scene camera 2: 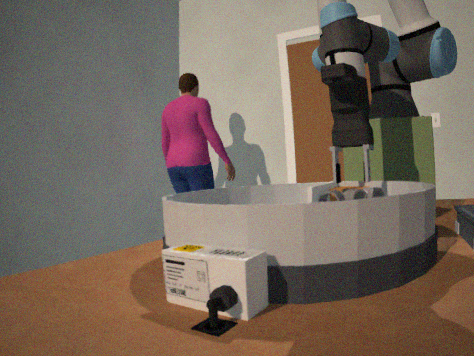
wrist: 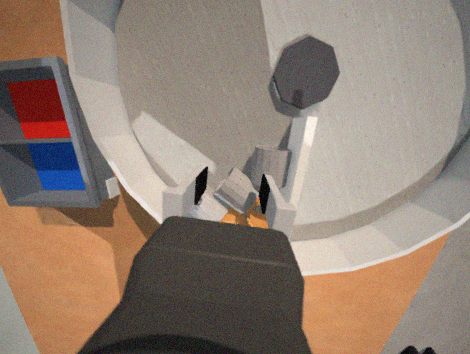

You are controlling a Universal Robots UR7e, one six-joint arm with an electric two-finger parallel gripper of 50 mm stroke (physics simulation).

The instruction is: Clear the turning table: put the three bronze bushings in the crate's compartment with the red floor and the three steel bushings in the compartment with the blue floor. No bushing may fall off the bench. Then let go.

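Places are measured from the arm's base along level axes (x up, y ahead, z left), in millimetres.
Pixels of known places: gripper, fingertip midpoint: [scene camera 2: 352, 182] [wrist: 233, 181]; arm's base, link origin: [scene camera 2: 394, 123].
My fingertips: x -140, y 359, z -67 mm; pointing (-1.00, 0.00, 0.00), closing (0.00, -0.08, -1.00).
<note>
For each thing: its top centre in the pictures, then the offset to it from my fingertips. "spot": a spot on its surface instead. Level surfaces: height alone.
- second steel bushing, top centre: [wrist: 273, 170] [scene camera 2: 331, 190] dx -13, dy +10, dz -37 mm
- white vane, surface spot: [wrist: 302, 155] spot: dx -2, dy +28, dz -60 mm
- third pale bushing, top centre: [wrist: 203, 213] [scene camera 2: 372, 187] dx -13, dy -44, dz +32 mm
- crate, top centre: [wrist: 27, 142] dx -54, dy +18, dz +276 mm
- red floor, surface height: dx -98 mm
- dark hub, top centre: [wrist: 306, 73] dx -43, dy +103, dz -65 mm
- white box, top centre: [scene camera 2: 211, 251] dx -46, dy +336, dz -77 mm
- rim with a black knob-like fitting, surface spot: [scene camera 2: 222, 298] spot: dx -79, dy +371, dz -45 mm
My gripper [scene camera 2: 352, 180] [wrist: 233, 181] is open and empty, pointing down above the bushings in the turning table [scene camera 2: 275, 225] [wrist: 370, 242]. In the wrist view a steel bushing [wrist: 236, 191] lies on its side, seen between the fingertips. A second steel bushing [wrist: 271, 162] lies beside the white vane [wrist: 302, 155]. A third pale bushing [wrist: 212, 207] is partly hidden by the left finger. Bronze bushings [wrist: 256, 219] show in part below them; the gripper body hides the rest, so their number cannot be told. The crate [wrist: 75, 130] has a red floor [wrist: 42, 102] and a blue floor [wrist: 59, 162].
The table's tall rim surrounds the bushings, and a dark hub [wrist: 307, 72] rises at its middle. A white box [scene camera 2: 215, 280] stands outside the rim with a black knob-like fitting [scene camera 2: 222, 298] in front. The crate stands close outside the rim. A person [scene camera 2: 189, 130] stands behind the turning table.
</note>
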